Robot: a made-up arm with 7 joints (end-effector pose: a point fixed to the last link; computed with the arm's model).
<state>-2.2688 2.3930 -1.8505 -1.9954 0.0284 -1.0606 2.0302</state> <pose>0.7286 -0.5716 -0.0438 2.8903 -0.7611 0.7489</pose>
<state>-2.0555 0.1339 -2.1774 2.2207 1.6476 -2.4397 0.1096</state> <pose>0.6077 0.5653 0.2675 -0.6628 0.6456 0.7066</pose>
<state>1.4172 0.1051 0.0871 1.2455 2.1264 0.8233 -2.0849</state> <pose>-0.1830 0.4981 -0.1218 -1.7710 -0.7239 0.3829</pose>
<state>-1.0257 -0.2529 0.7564 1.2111 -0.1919 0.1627 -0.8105</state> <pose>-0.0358 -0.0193 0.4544 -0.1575 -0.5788 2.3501</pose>
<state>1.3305 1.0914 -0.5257 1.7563 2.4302 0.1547 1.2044</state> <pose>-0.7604 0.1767 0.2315 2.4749 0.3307 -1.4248</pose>
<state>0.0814 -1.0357 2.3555 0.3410 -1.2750 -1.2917 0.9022</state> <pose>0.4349 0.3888 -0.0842 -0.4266 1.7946 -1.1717</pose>
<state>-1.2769 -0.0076 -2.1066 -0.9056 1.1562 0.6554 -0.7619</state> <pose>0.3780 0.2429 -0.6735 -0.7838 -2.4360 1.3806</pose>
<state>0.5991 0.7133 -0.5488 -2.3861 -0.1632 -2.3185 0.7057</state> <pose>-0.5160 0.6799 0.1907 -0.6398 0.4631 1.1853</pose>
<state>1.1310 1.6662 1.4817 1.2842 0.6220 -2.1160 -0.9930</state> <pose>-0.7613 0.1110 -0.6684 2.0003 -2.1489 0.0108</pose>
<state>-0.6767 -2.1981 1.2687 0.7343 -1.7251 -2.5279 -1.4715</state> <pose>0.3432 -0.6656 0.0911 2.6727 1.0725 0.3228</pose>
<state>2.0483 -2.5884 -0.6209 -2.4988 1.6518 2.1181 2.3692</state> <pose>-0.3987 -0.1926 0.6584 -0.7395 0.8174 0.6597</pose>
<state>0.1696 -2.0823 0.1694 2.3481 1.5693 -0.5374 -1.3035</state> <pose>-0.2120 -0.8599 -0.0230 -0.4599 -0.9183 2.0881</pose>
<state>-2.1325 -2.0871 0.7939 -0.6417 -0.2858 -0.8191 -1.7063</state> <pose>-0.0936 -0.8228 0.2922 0.2782 -1.2001 2.3059</pose>
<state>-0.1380 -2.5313 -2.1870 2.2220 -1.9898 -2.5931 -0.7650</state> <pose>-0.4685 -0.0074 -0.0858 -1.8251 2.2493 0.0945</pose>
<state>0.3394 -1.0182 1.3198 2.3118 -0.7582 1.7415 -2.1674</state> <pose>0.6377 0.1028 0.0376 1.2847 2.2154 0.3664</pose>
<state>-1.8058 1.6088 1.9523 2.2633 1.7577 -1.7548 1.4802</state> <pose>0.9501 -0.1656 0.6209 -1.5607 -0.5244 -1.9617</pose>
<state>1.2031 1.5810 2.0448 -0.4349 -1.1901 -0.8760 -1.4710</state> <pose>-0.8821 0.0700 -0.4077 -1.7801 2.0698 0.7698</pose>
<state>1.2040 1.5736 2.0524 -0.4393 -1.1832 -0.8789 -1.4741</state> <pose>-0.8825 0.0716 -0.4096 -1.7781 2.0843 0.7572</pose>
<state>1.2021 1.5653 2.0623 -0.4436 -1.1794 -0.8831 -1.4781</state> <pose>-0.8815 0.0732 -0.4130 -1.7743 2.0975 0.7434</pose>
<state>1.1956 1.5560 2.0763 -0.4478 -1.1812 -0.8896 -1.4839</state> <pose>-0.8783 0.0746 -0.4187 -1.7679 2.1086 0.7281</pose>
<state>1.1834 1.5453 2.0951 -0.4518 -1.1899 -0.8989 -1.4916</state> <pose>-0.8722 0.0757 -0.4272 -1.7582 2.1166 0.7112</pose>
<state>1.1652 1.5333 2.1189 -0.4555 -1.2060 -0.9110 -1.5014</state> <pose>-0.8630 0.0769 -0.4384 -1.7444 2.1212 0.6932</pose>
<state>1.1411 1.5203 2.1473 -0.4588 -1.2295 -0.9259 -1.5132</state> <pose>-0.8507 0.0780 -0.4520 -1.7269 2.1217 0.6744</pose>
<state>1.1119 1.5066 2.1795 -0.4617 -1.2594 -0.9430 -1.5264</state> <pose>-0.8357 0.0792 -0.4674 -1.7062 2.1179 0.6555</pose>
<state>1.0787 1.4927 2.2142 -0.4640 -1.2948 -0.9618 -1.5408</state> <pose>-0.8184 0.0805 -0.4838 -1.6826 2.1096 0.6375</pose>
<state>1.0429 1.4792 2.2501 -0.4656 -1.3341 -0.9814 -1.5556</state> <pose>-0.7995 0.0820 -0.5002 -1.6575 2.0969 0.6210</pose>
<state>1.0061 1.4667 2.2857 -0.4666 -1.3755 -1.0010 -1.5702</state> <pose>-0.7800 0.0835 -0.5160 -1.6323 2.0804 0.6064</pose>
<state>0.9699 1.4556 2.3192 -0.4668 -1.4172 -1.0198 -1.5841</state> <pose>-0.7605 0.0850 -0.5304 -1.6080 2.0605 0.5944</pose>
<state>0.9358 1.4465 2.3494 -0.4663 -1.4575 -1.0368 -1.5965</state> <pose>-0.7421 0.0862 -0.5430 -1.5860 2.0383 0.5851</pose>
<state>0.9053 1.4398 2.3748 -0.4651 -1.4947 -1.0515 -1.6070</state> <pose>-0.7256 0.0869 -0.5535 -1.5678 2.0148 0.5788</pose>
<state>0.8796 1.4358 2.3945 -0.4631 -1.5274 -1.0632 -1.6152</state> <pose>-0.7117 0.0870 -0.5615 -1.5537 1.9912 0.5755</pose>
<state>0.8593 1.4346 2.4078 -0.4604 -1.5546 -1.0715 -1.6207</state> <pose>-0.7006 0.0863 -0.5673 -1.5446 1.9685 0.5751</pose>
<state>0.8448 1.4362 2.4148 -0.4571 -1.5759 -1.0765 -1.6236</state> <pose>-0.6928 0.0848 -0.5709 -1.5404 1.9476 0.5774</pose>
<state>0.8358 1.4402 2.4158 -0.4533 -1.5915 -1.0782 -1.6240</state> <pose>-0.6880 0.0826 -0.5725 -1.5405 1.9287 0.5823</pose>
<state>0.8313 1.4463 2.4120 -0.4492 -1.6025 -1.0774 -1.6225</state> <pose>-0.6857 0.0798 -0.5724 -1.5442 1.9117 0.5894</pose>
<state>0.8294 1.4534 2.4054 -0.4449 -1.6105 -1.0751 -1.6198</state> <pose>-0.6848 0.0768 -0.5715 -1.5498 1.8960 0.5976</pose>
